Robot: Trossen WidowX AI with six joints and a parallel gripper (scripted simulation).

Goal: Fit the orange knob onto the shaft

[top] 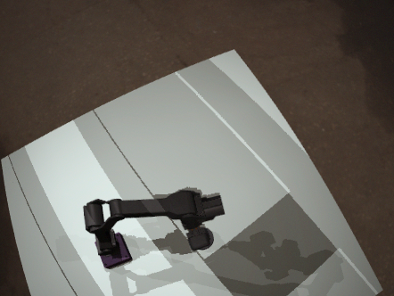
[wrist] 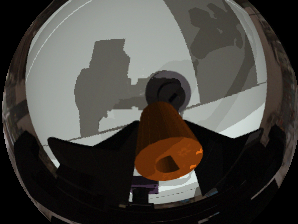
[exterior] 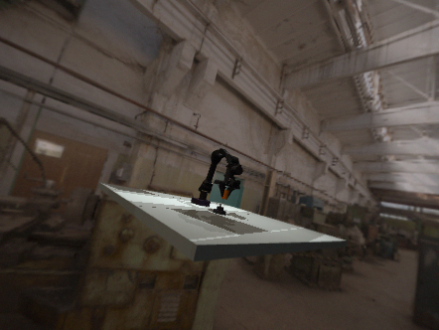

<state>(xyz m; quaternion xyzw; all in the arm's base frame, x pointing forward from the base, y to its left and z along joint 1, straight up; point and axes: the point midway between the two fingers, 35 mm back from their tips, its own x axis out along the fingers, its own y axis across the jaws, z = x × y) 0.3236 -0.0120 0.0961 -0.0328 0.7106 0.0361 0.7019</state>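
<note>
My gripper tip is 7 cm above the dark round pedestal, 3 cm to the left of it and 1 cm short of it. Round my gripper tip: orange knob (2 cm above).
</note>
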